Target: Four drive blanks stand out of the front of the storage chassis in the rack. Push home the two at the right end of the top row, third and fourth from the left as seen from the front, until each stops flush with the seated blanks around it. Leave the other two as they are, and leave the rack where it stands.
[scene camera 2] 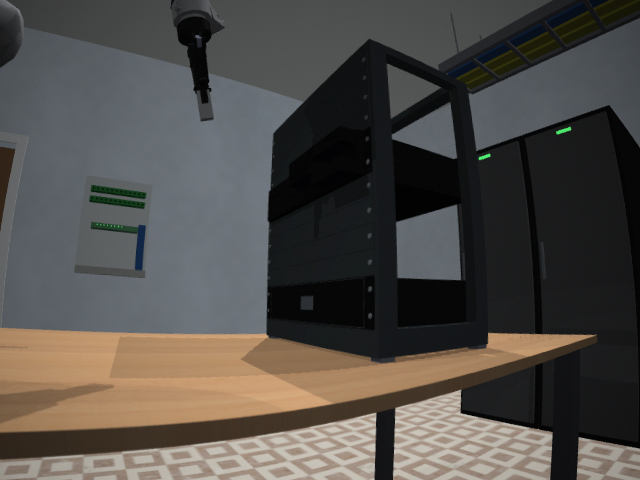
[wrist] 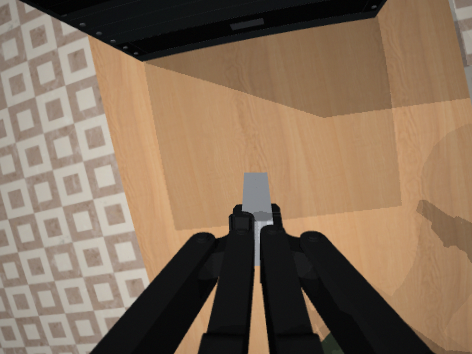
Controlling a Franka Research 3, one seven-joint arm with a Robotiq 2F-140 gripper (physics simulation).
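The rack (scene camera 2: 383, 217) (wrist: 260, 35) stands upright on the table. In the scene view its storage chassis (scene camera 2: 280, 205) is a black band at mid-height. Dark drive blanks (scene camera 2: 338, 147) stand out from its front, but single blanks and their depths are too dark to tell apart. The chassis front does not show in the wrist view, where the rack's lower front crosses the top. My gripper (scene camera 2: 205, 105) (wrist: 255, 190) is shut, with a pale grey block-like tip at its fingers. It points down in the air in front of the rack, left of it in the scene view, apart from the blanks.
The wooden table (scene camera 2: 206, 413) (wrist: 200, 150) carries the rack, with its front edge facing the scene camera. A lower black unit (scene camera 2: 330, 304) (wrist: 210, 30) with a grey label sits in the rack. Dark cabinets (scene camera 2: 578, 232) stand behind at right. A cable tray (scene camera 2: 537, 43) hangs overhead.
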